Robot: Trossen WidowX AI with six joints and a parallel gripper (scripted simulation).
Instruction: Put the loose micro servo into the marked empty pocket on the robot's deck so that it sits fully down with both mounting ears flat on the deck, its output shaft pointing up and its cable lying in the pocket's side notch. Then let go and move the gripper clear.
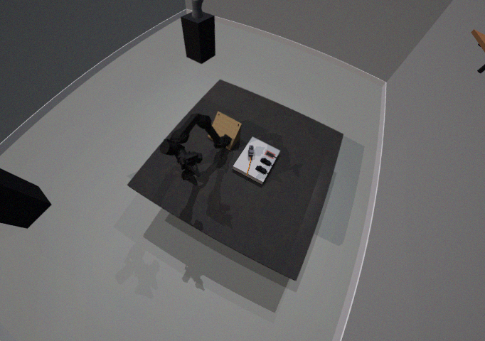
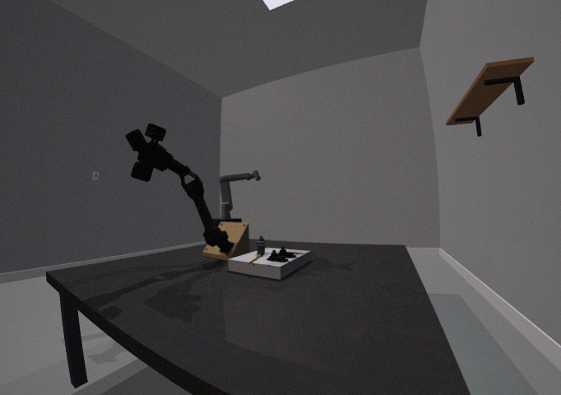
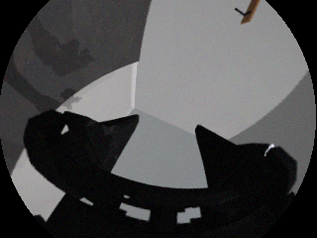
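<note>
Right now my gripper tip is 3 cm short of the white deck, 49 cm to the right of it and 41 cm above it.
</note>
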